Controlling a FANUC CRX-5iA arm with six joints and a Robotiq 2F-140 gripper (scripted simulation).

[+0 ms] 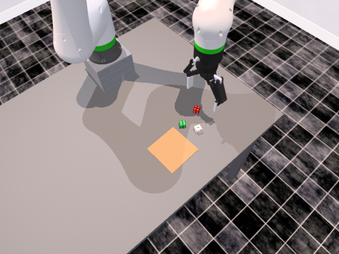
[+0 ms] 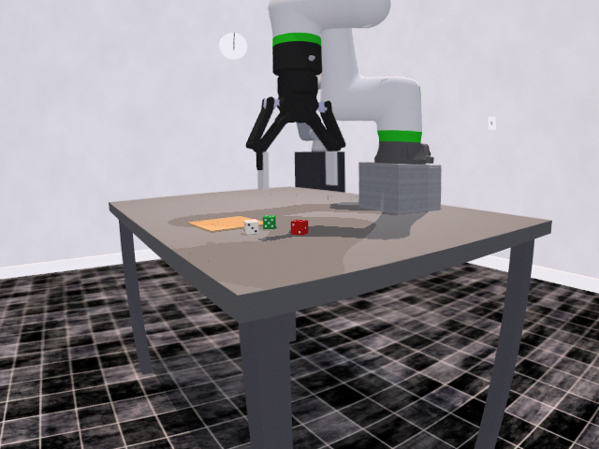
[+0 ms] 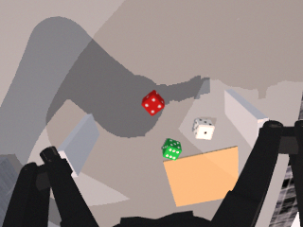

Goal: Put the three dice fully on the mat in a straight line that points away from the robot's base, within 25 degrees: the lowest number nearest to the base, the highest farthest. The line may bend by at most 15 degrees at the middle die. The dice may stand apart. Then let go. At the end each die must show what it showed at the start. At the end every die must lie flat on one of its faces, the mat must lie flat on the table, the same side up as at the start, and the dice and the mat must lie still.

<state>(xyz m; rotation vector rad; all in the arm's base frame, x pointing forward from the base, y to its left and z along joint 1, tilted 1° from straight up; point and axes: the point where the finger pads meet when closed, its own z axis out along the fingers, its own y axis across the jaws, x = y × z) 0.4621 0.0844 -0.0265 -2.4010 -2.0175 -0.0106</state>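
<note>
My gripper is now 90 mm to the left of the white die, 90 mm above it and 50 mm short of it. From my hand the other things lie so: red die 90 mm below, 20 mm to the right, 10 mm behind; green die 110 mm to the right, 90 mm below, 10 mm behind; mat 210 mm to the right, 100 mm below, 20 mm ahead.
</note>
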